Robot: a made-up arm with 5 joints. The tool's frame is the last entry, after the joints.
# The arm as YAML. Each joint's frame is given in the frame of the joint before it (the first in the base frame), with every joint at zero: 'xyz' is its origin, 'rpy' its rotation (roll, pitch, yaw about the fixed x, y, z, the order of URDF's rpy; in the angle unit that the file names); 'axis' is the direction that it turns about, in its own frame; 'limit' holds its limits. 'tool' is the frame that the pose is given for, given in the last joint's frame.
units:
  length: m
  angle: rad
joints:
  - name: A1
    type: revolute
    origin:
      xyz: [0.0, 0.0, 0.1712]
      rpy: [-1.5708, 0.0, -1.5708]
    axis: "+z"
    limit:
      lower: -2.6
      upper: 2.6
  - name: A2
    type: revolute
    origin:
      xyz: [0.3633, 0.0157, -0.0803]
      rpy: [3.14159, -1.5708, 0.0]
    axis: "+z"
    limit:
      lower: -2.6
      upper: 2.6
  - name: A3
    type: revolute
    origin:
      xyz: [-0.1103, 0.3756, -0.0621]
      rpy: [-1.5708, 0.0, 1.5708]
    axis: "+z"
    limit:
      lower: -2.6
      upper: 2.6
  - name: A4
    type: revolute
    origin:
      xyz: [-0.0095, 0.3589, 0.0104]
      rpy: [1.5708, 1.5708, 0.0]
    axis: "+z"
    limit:
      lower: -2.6
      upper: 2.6
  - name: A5
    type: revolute
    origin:
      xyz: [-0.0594, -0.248, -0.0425]
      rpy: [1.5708, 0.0, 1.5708]
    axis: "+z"
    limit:
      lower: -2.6
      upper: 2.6
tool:
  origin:
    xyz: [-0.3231, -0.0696, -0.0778]
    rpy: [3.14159, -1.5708, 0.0]
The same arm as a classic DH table. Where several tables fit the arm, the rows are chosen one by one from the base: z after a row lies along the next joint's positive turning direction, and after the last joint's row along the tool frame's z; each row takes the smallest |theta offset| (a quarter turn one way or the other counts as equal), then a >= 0, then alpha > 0; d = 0 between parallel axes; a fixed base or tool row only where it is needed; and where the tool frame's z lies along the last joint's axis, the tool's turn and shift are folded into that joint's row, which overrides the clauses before.
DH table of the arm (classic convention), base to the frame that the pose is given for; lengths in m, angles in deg. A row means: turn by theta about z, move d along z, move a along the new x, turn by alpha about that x. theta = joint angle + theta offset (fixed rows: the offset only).
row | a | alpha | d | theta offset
base (fixed) | 0 | 90 | 0.1712 | 90
A1 | 0.0157 | 90 | -0.0803 | -90
A2 | -0.3756 | 90 | 0.3012 | 0
A3 | 0.0095 | -90 | 0.1207 | 0
A4 | 0.248 | -90 | -0.4014 | 0
A5 | 0.0696 | -90 | -0.1372 | 90
tool (fixed) | 0 | 0 | -0.3231 | -90
Joint limits (deg, base to tool): -148.97..148.97 -148.97..148.97 -148.97..148.97 -148.97..148.97 -148.97..148.97

